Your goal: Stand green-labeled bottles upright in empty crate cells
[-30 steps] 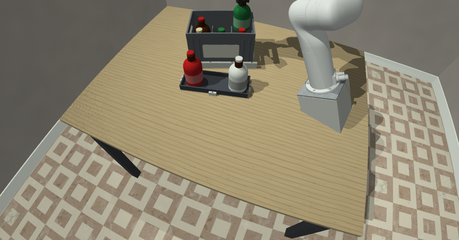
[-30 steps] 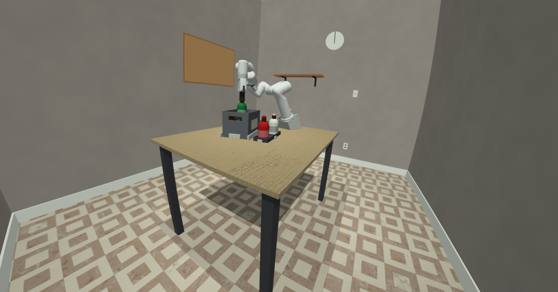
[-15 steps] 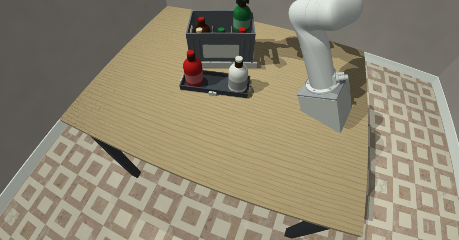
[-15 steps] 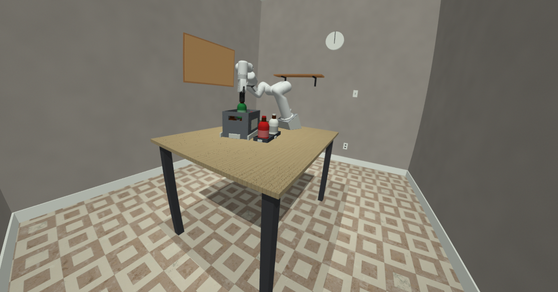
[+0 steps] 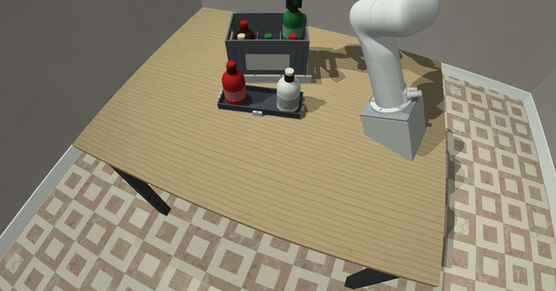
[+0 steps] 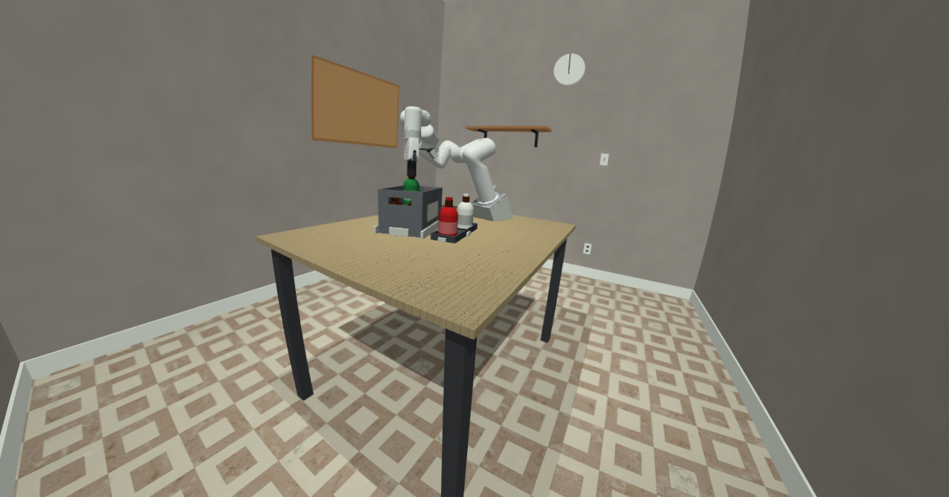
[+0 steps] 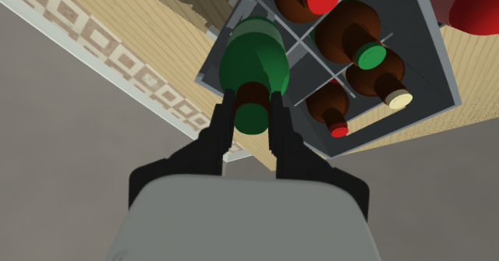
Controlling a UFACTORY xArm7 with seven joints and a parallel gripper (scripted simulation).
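Now: hand 7 cm above the green-labeled bottle. Round my hand: white bottle 6 cm behind, 26 cm to the left, 16 cm below; dark grey crate 7 cm ahead, 7 cm to the left, 16 cm below; red bottle 12 cm ahead, 28 cm to the left, 16 cm below.
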